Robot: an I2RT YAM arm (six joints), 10 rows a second.
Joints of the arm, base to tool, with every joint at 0 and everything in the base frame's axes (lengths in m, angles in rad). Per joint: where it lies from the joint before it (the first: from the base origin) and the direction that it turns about. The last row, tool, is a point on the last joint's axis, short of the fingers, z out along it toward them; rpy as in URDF.
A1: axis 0 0 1 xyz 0 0 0.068
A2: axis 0 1 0 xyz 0.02 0.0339 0.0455
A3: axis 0 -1 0 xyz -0.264 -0.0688 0
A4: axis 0 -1 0 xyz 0.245 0.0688 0.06
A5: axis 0 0 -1 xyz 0.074 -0.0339 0.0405
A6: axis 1 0 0 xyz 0.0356 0 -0.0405
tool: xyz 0 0 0 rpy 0 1.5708 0
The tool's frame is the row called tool.
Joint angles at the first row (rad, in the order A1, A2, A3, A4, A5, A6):
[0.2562, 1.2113, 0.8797, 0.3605, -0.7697, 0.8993]
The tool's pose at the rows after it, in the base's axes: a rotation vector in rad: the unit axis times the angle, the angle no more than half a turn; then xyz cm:
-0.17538 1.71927 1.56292 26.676 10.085 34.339
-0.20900 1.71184 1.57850 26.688 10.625 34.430
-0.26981 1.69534 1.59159 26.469 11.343 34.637
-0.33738 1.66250 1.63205 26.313 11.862 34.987
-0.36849 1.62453 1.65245 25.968 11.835 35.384
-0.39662 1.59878 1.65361 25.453 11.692 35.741
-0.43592 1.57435 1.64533 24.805 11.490 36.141
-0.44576 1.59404 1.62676 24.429 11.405 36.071
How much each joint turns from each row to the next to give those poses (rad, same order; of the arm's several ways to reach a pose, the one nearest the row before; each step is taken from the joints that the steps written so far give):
[0.0129, 0.0363, 0.0054, 0.1079, -0.0612, 0.0785]
[0.0173, 0.0103, 0.0060, 0.0159, -0.0098, -0.0025]
[0.0250, 0.0051, 0.0055, 0.0166, -0.0153, -0.0173]
[0.0157, 0.0106, 0.0030, 0.0570, -0.0397, 0.0169]
[0.0016, -0.0068, -0.0082, 0.0539, -0.0181, 0.0237]
[0.0002, -0.0186, -0.0085, 0.0186, -0.0116, 0.0000]
[-0.0006, -0.0254, -0.0077, 0.0032, -0.0162, -0.0159]
[0.0014, -0.0207, -0.0023, -0.0555, -0.0018, -0.0371]

